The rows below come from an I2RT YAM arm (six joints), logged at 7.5 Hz.
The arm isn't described. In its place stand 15 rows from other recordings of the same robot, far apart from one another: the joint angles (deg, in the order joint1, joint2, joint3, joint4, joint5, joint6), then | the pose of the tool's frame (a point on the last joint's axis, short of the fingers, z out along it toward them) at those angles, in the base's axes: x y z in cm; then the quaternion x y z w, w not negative.
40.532 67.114 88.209 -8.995 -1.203 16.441 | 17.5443 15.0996 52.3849 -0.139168 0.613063 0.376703 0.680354
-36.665 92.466 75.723 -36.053 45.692 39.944 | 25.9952 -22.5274 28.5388 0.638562 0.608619 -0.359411 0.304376
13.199 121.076 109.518 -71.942 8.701 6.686 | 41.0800 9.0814 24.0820 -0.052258 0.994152 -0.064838 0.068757
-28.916 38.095 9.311 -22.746 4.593 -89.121 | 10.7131 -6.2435 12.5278 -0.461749 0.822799 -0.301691 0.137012
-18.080 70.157 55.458 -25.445 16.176 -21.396 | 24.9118 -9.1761 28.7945 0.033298 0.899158 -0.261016 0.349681
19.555 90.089 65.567 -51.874 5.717 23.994 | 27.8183 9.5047 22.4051 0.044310 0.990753 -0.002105 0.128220
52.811 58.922 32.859 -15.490 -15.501 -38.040 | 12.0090 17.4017 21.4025 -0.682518 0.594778 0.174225 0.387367
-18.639 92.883 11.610 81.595 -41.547 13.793 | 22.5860 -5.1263 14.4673 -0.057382 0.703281 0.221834 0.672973
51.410 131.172 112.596 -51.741 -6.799 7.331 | 29.7335 37.9356 18.8090 -0.378468 0.907875 0.134598 0.120037
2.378 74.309 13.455 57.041 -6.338 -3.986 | 22.9107 1.3448 17.5634 -0.078181 0.725903 0.030793 0.682646
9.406 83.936 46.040 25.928 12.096 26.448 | 32.5543 4.6367 25.0323 0.180081 0.754289 0.114808 0.620837
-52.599 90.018 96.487 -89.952 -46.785 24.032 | 18.3348 -19.7085 36.6981 0.550406 0.732946 0.371261 0.148353
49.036 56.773 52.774 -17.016 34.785 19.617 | 15.9759 15.3036 34.0085 -0.035984 0.803722 0.101281 0.585216
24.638 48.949 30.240 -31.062 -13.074 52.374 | 14.9448 7.7403 20.7862 0.185594 0.915093 0.296372 0.200809
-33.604 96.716 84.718 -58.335 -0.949 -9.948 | 28.3406 -18.7615 28.0248 0.200572 0.964644 -0.055778 0.161620
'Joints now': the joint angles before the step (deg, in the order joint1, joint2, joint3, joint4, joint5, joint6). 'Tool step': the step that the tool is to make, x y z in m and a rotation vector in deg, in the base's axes. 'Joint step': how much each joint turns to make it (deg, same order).
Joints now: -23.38, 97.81, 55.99, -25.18, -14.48, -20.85
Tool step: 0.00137, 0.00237, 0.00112, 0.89, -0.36, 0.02
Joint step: 0.41, -0.07, 0.15, -0.04, -0.73, 0.76
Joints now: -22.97, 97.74, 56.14, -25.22, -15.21, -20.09
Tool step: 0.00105, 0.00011, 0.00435, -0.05, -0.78, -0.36
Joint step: 0.08, -0.51, 0.35, 0.01, -0.06, 0.53
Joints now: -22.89, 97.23, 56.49, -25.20, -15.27, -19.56
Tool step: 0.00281, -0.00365, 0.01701, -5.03, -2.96, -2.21
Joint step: 0.04, -2.24, 0.87, 1.68, 4.12, 0.47
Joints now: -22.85, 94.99, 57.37, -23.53, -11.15, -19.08
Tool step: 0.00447, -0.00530, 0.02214, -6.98, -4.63, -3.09
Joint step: 0.05, -2.46, 1.14, 3.41, 5.59, 0.17
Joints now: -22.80, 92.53, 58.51, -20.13, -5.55, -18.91
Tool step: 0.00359, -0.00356, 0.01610, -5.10, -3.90, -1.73
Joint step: 0.06, -1.50, 0.76, 3.27, 3.61, -0.60
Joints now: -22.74, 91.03, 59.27, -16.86, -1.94, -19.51
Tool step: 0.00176, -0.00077, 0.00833, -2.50, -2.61, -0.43
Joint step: 0.14, -0.87, 0.06, 2.43, 1.34, -0.48
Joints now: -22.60, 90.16, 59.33, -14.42, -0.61, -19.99
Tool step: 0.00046, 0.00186, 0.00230, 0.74, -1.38, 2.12
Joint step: 0.08, -0.40, -0.18, 0.75, -2.30, -0.58
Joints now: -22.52, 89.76, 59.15, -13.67, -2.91, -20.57
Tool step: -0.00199, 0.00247, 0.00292, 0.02, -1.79, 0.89
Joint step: 0.15, -1.11, -0.95, 1.49, -1.02, 0.00
